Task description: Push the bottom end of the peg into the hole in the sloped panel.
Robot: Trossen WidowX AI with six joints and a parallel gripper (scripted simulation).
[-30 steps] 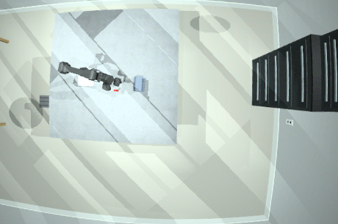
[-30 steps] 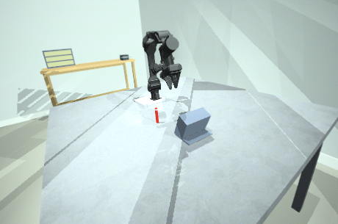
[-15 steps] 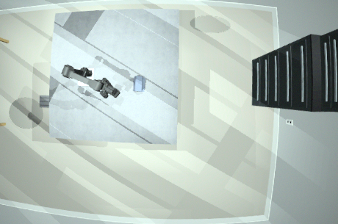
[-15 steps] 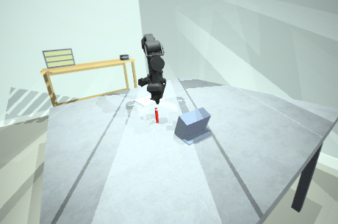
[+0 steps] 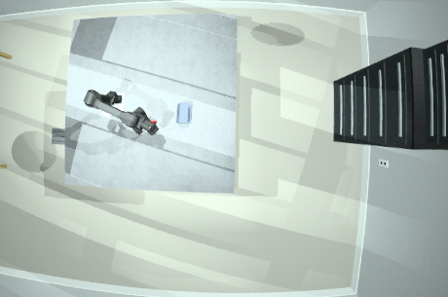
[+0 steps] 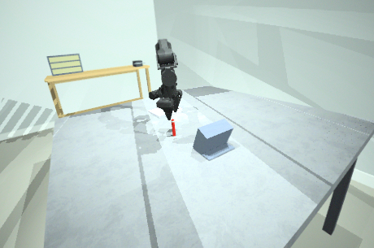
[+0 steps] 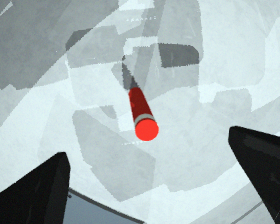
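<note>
Right now my gripper tip is 40 mm above the round red peg. Round my gripper tip: blue-grey sloped panel: 200 mm ahead, 60 mm to the left, 50 mm below.
</note>
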